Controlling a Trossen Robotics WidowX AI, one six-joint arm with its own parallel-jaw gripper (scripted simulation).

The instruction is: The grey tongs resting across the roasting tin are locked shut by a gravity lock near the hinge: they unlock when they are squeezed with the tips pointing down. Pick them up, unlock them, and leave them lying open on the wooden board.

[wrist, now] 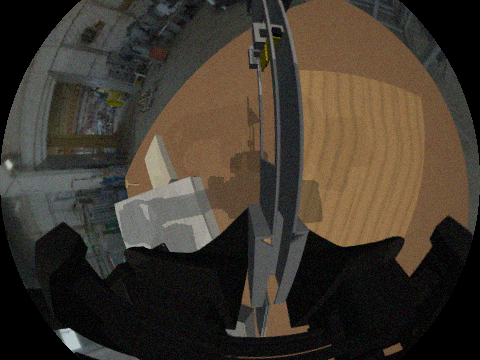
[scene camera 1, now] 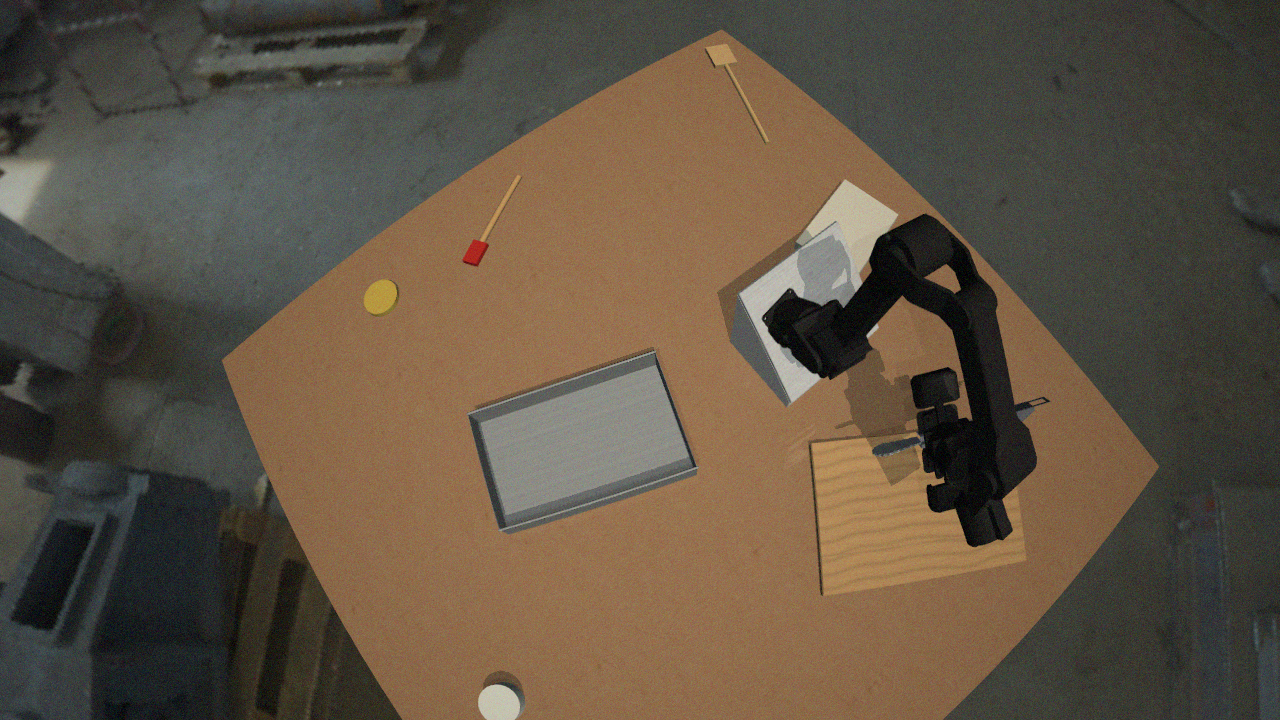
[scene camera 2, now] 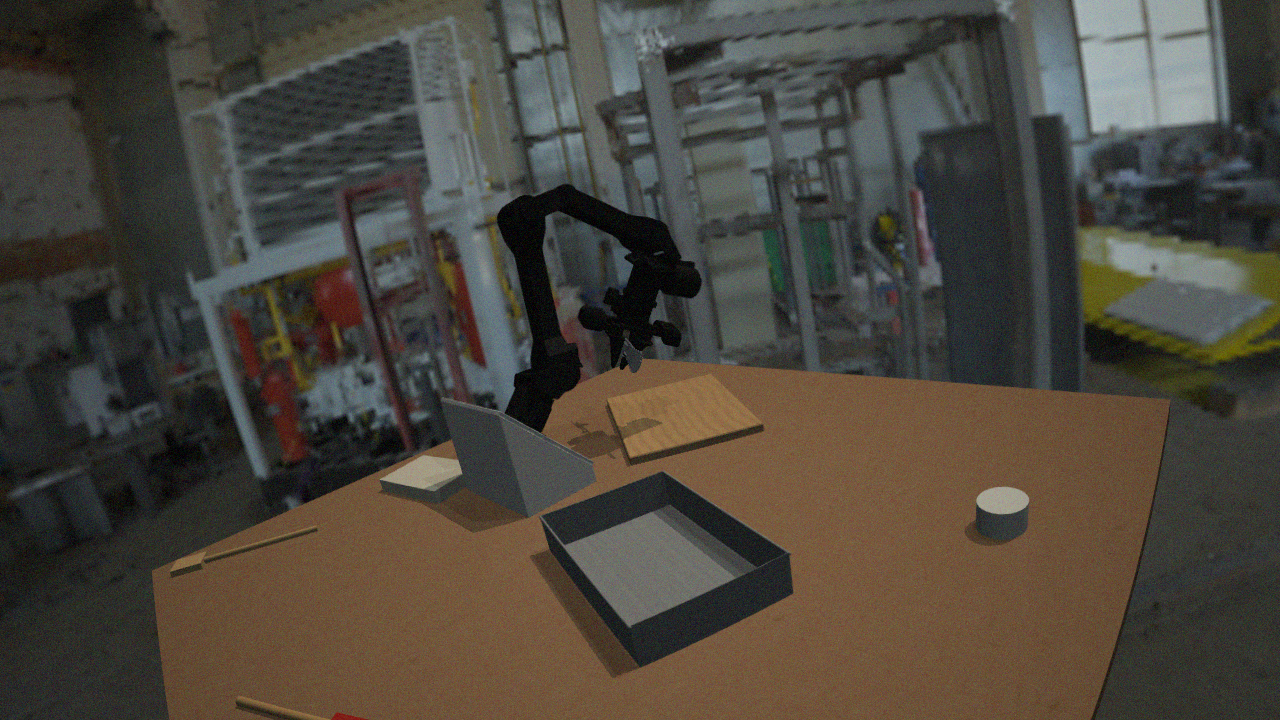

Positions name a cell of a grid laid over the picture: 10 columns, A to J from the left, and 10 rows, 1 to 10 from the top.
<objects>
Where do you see a cream slab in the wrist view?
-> D5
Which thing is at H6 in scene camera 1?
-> My gripper.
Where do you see a cream slab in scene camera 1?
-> G4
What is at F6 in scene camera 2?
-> A wooden board.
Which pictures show the yellow disc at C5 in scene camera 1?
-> Scene camera 1 only.
</objects>
